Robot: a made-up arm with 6 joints. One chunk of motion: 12 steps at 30 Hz.
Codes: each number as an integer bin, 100 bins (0 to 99) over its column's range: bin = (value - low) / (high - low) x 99, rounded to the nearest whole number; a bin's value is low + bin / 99 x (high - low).
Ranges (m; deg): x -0.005..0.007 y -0.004..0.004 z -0.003..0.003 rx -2.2..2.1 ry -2..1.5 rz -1.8..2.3
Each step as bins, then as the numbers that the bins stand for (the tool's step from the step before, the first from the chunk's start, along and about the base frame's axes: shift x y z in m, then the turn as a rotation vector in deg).
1 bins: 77 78 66 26 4 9
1 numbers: 0.00433 0.00230 0.00100 -1.071 -1.859 -1.427
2 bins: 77 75 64 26 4 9
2 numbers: 0.00433 0.00206 0.00088 -1.071 -1.859 -1.427
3 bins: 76 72 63 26 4 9
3 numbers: 0.00421 0.00182 0.00082 -1.071 -1.859 -1.427
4 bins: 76 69 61 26 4 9
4 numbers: 0.00421 0.00158 0.00070 -1.071 -1.859 -1.427
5 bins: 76 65 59 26 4 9
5 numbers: 0.00421 0.00125 0.00058 -1.071 -1.859 -1.427
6 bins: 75 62 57 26 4 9
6 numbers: 0.00409 0.00101 0.00045 -1.071 -1.859 -1.427
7 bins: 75 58 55 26 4 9
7 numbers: 0.00409 0.00069 0.00033 -1.071 -1.859 -1.427
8 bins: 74 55 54 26 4 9
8 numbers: 0.00397 0.00044 0.00027 -1.071 -1.859 -1.427
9 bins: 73 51 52 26 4 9
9 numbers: 0.00385 0.00012 0.00015 -1.071 -1.859 -1.427
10 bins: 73 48 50 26 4 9
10 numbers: 0.00385 -0.00012 0.00003 -1.071 -1.859 -1.427
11 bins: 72 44 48 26 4 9
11 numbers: 0.00373 -0.00044 -0.00009 -1.071 -1.859 -1.427
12 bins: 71 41 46 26 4 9
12 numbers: 0.00361 -0.00069 -0.00021 -1.071 -1.859 -1.427
